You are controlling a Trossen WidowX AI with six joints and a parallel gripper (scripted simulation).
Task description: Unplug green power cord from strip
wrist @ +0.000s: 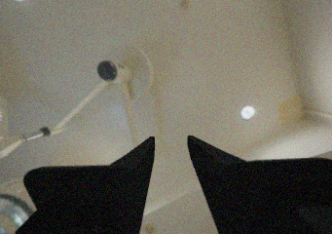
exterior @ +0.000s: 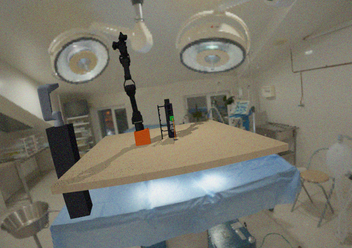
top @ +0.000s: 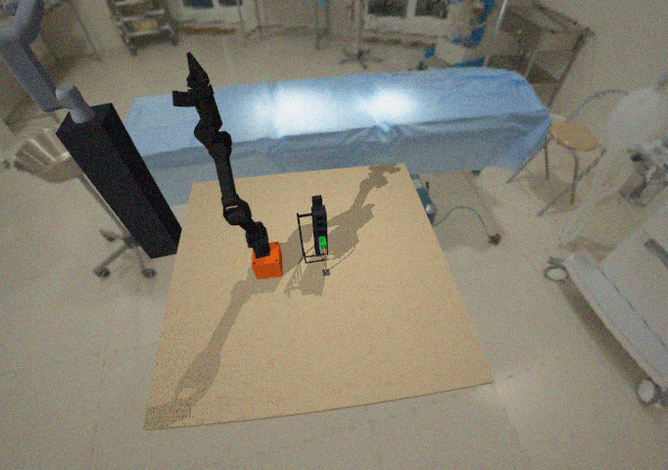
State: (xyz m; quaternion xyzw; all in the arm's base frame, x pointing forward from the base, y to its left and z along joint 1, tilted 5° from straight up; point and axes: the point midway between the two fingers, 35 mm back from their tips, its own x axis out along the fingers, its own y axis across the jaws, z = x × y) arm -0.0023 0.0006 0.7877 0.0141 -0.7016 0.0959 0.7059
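Right now my gripper tip is 310 mm short of the green plug, 110 mm to the left of it and 750 mm above it.
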